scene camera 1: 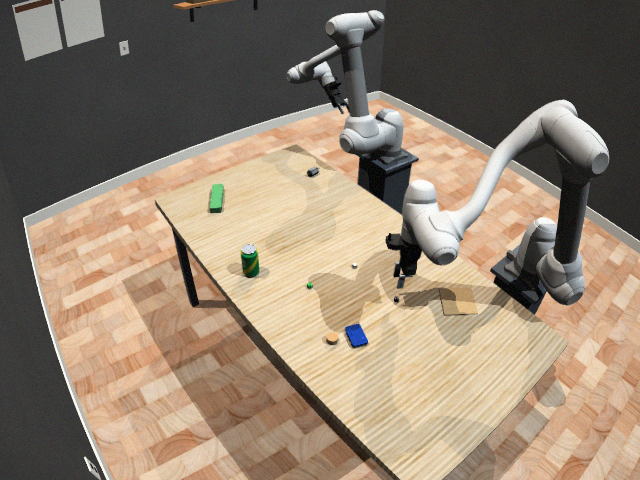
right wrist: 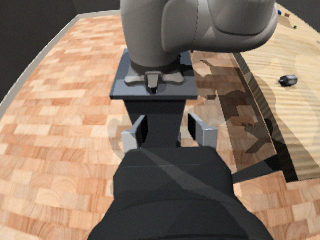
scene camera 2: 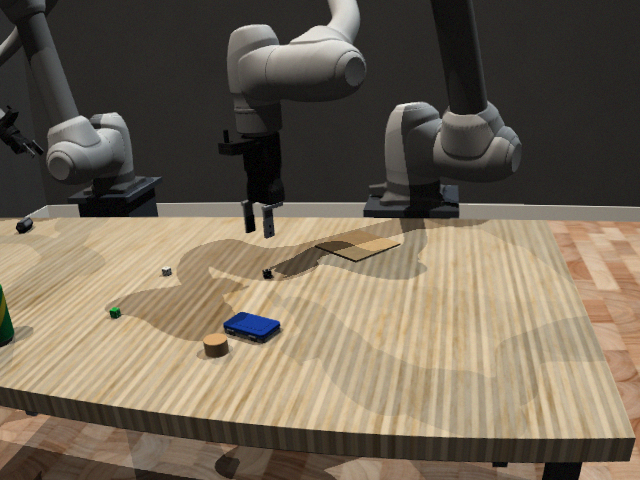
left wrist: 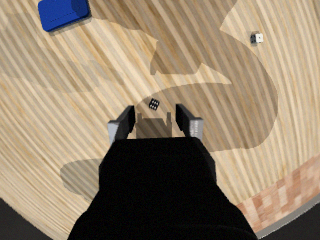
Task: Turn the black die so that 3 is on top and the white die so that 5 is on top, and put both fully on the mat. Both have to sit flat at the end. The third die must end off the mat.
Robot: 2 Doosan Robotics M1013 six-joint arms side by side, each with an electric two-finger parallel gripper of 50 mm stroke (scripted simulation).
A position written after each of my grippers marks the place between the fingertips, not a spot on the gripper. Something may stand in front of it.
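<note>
Scene camera 2 shows me my left gripper (scene camera 2: 260,234) and a tan mat (scene camera 2: 358,245). In scene camera 1 I see the mat again (scene camera 1: 455,301). The left wrist view gives me my left gripper (left wrist: 155,112) as well. My right gripper (right wrist: 167,122) is what I see in the right wrist view, while the tan mat is out of frame in the right wrist view.
</note>
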